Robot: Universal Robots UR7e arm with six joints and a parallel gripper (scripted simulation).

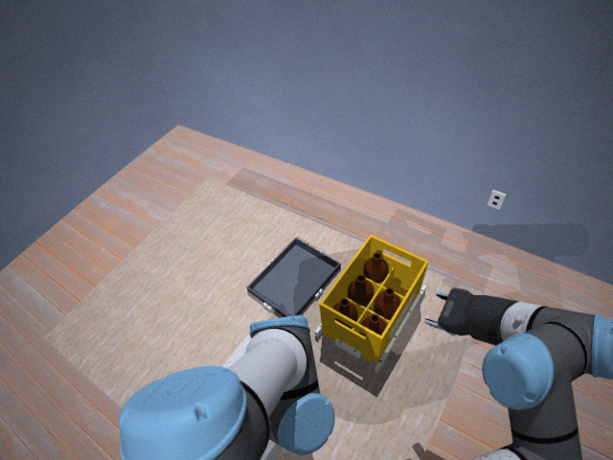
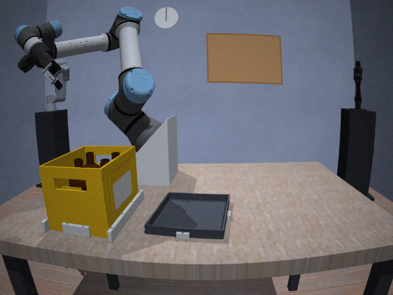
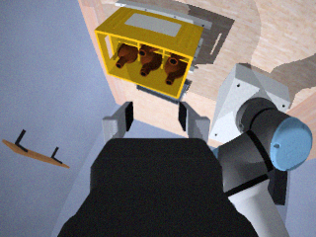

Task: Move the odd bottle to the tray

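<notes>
My gripper is now 10 cm short of the yellow crate, 20 cm to the right of it and 31 cm above it. The rest, counted from my hand: dark tray 5 cm ahead, 47 cm to the left, 38 cm below; then bottle 18 cm ahead, 25 cm to the left, 31 cm below.
</notes>
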